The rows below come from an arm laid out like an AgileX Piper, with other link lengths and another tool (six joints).
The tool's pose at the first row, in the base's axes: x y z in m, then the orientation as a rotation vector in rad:
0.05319 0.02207 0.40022 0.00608 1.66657 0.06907
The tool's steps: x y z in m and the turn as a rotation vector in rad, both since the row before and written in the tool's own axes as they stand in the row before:
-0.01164 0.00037 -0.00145 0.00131 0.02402 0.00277
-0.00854 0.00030 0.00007 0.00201 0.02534 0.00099
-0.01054 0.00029 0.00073 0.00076 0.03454 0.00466
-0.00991 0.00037 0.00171 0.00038 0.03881 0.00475
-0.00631 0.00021 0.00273 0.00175 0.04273 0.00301
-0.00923 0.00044 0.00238 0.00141 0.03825 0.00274
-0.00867 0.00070 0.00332 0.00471 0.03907 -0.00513
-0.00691 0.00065 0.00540 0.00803 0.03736 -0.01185
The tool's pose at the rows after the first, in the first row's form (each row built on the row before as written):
0.05286 0.02185 0.41195 0.00858 1.69064 0.07039
0.05395 0.02175 0.42042 0.01007 1.71605 0.06980
0.05620 0.02157 0.43074 0.01350 1.75063 0.07315
0.05966 0.02151 0.44019 0.01661 1.78945 0.07700
0.06370 0.02150 0.44576 0.01904 1.83224 0.07847
0.06839 0.02154 0.45407 0.02117 1.87054 0.07995
0.07411 0.02191 0.46140 0.01817 1.90977 0.07288
0.08149 0.02245 0.46615 0.01098 1.94735 0.05790

